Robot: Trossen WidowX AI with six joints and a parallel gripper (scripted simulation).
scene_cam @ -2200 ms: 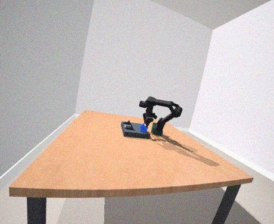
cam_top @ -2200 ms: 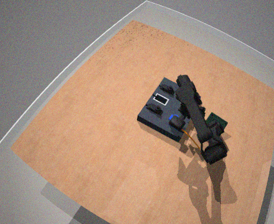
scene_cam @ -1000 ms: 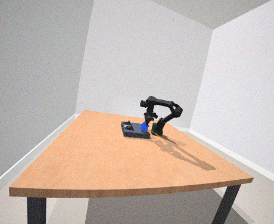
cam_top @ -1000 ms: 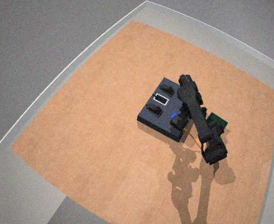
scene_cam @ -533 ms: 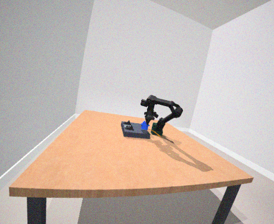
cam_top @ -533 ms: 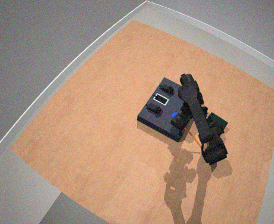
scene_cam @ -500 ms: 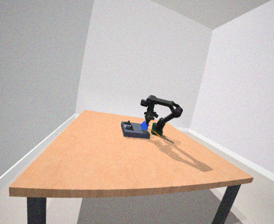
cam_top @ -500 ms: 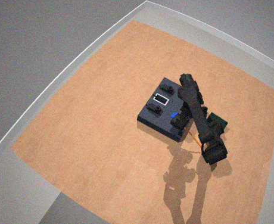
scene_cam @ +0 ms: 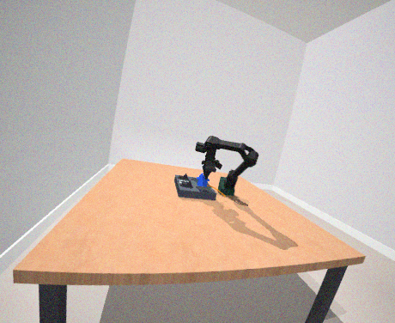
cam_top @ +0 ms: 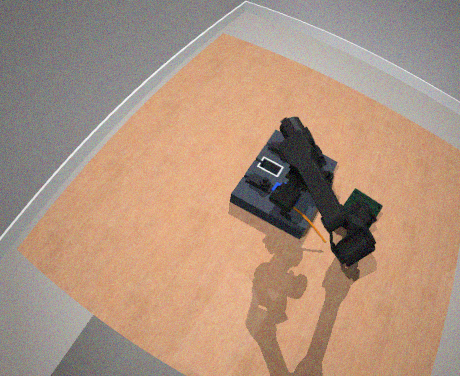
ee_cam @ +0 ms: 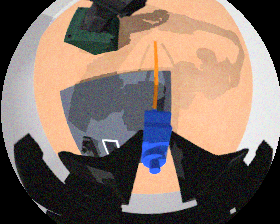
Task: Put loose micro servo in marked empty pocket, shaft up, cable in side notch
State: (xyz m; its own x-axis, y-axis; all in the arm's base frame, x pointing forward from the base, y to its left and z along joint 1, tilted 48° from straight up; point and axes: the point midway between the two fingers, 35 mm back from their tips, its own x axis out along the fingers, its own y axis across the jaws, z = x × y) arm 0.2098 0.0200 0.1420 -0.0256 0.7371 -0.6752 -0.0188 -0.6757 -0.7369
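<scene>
My gripper tip is 1 cm short of the dark grey deck, 11 cm to the left of it and 10 cm above it.
</scene>
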